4 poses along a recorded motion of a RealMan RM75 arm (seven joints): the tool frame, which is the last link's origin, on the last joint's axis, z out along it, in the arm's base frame.
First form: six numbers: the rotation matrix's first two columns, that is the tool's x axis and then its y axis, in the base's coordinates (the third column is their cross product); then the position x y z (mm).
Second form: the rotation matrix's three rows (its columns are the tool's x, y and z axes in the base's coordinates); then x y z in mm. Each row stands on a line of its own. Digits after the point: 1 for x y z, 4 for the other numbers.
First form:
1: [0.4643 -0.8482 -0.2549 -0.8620 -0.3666 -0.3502 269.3 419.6 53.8]
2: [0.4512 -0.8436 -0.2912 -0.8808 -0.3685 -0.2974 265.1 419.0 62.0]
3: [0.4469 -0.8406 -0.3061 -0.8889 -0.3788 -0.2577 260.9 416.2 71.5]
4: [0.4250 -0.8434 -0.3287 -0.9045 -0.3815 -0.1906 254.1 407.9 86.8]
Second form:
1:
0.4643 -0.8620 0.2036
-0.8482 -0.3666 0.3823
-0.2549 -0.3502 -0.9014
269.3 419.6 53.8

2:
0.4512 -0.8808 0.1436
-0.8436 -0.3685 0.3907
-0.2912 -0.2974 -0.9093
265.1 419.0 62.0

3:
0.4469 -0.8889 0.1007
-0.8406 -0.3788 0.3873
-0.3061 -0.2577 -0.9165
260.9 416.2 71.5

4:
0.4250 -0.9045 0.0354
-0.8434 -0.3815 0.3783
-0.3287 -0.1906 -0.9250
254.1 407.9 86.8

